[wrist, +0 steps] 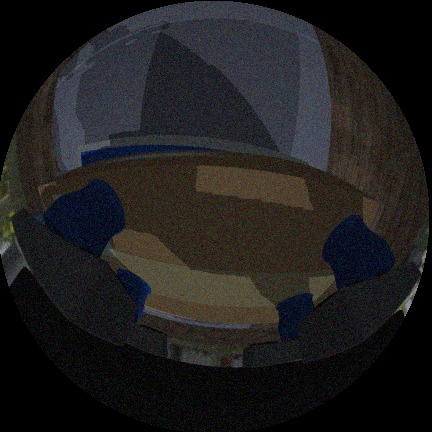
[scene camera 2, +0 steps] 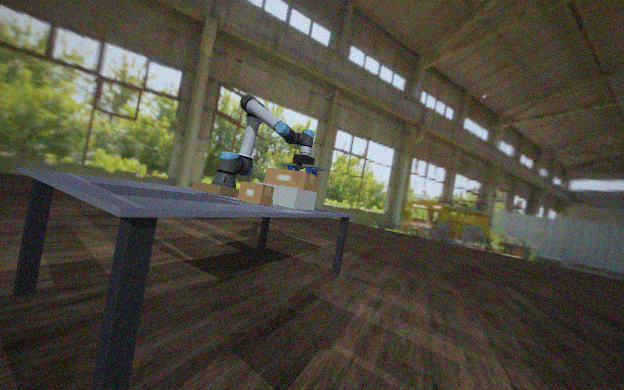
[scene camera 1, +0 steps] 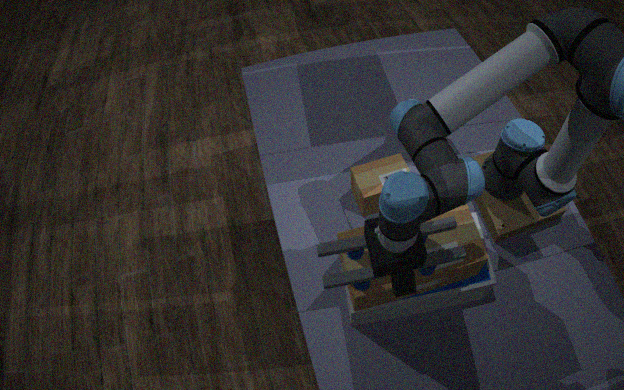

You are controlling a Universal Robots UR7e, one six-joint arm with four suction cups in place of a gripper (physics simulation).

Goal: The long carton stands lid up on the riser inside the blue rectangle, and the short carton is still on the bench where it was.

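Pixels of known places: hand, its tool point: [wrist: 221, 260]; arm's base, origin of its link: [scene camera 2: 223, 186] [scene camera 1: 502, 178].
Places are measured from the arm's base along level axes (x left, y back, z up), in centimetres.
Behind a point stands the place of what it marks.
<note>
The long carton [scene camera 1: 465, 234] @[x 13.9, y -30.1, z 17.1 cm] [scene camera 2: 289, 178] @[x 2.1, y -44.0, z 11.9 cm] [wrist: 225, 225] @[x 14.3, y -48.7, z 17.0 cm] lies lid up on top of the grey riser [scene camera 1: 421, 302] @[x 19.8, y -43.4, z 4.9 cm] [scene camera 2: 295, 196] @[x -4.3, y -52.3, z 1.9 cm]. My gripper [scene camera 1: 394, 262] @[x 10.8, y -47.9, z 15.8 cm] [scene camera 2: 303, 168] @[x 10.8, y -47.9, z 15.8 cm] [wrist: 217, 254] @[x 10.8, y -47.9, z 15.8 cm] sits on the carton's lid with its blue suction cups pressed against it, gripping the carton. The short carton [scene camera 1: 371, 178] @[x -15.8, y -37.3, z 5.0 cm] [scene camera 2: 255, 193] @[x -21.0, y -36.9, z -0.1 cm] stands on the bench [scene camera 1: 286, 125] @[x -52.6, y -47.3, z -5.2 cm] [scene camera 2: 135, 201] @[x -81.6, y -42.9, z -5.2 cm] right behind the riser, with a white label on top.
The arm's base [scene camera 1: 514, 168] @[x 5.4, y -6.4, z 16.1 cm] [scene camera 2: 228, 169] @[x -3.6, y -4.3, z 11.2 cm] stands on a wooden mounting plate [scene camera 1: 509, 218] @[x 11.6, y -6.5, z -0.5 cm] to the right of the riser. The bench edge runs down the left, with wooden floor [scene camera 1: 156, 210] beyond it. The light is dim with hard shadows.
</note>
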